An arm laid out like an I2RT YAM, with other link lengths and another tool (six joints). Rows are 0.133 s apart.
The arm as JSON. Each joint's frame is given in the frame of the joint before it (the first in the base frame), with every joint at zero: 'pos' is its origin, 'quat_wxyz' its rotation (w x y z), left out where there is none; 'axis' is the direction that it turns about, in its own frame. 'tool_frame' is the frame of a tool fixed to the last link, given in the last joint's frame.
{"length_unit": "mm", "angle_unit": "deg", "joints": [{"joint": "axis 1", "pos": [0.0, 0.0, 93.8], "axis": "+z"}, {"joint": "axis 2", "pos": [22.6, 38.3, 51.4], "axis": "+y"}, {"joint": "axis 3", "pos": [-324.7, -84.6, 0.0], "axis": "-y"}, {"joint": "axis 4", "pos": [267.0, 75.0, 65.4], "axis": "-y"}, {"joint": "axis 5", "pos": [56.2, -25.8, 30.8], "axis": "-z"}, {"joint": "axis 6", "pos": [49.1, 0.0, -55.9], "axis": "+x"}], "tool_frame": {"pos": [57.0, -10.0, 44.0], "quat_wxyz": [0.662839, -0.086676, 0.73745, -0.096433]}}
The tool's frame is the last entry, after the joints.
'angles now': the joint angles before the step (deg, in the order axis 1, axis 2, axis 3, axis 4, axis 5, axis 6). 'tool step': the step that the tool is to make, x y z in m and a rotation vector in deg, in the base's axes. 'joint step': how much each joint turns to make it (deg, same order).
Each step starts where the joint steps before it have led.
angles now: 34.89 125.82 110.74 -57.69 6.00 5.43
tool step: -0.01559 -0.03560 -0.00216 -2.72 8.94 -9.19
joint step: -1.83 -0.87 -0.04 -10.52 -1.10 7.80
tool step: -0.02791 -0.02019 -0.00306 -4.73 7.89 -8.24
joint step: 0.50 -0.75 -1.21 -9.50 0.01 8.77
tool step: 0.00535 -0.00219 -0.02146 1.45 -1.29 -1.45
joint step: -0.61 0.03 -4.43 6.26 -0.53 0.83
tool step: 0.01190 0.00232 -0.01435 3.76 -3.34 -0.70
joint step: -0.81 -0.01 -3.15 7.99 -1.38 -0.07
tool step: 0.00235 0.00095 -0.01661 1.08 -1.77 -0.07
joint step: -0.04 0.00 -3.72 5.80 0.03 0.02
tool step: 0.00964 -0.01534 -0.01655 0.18 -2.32 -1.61
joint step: -1.88 0.01 -3.93 6.04 1.00 -0.41
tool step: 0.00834 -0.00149 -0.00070 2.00 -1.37 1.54
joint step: -1.10 0.00 -0.35 2.66 -1.48 -2.43
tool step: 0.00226 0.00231 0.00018 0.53 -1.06 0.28
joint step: 0.09 -0.01 -0.17 1.36 0.02 -0.20
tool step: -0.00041 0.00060 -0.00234 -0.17 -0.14 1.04
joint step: 0.00 0.00 -0.53 0.62 0.00 -1.06
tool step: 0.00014 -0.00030 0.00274 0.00 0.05 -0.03
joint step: -0.04 -0.13 0.38 -0.56 -0.03 -0.01
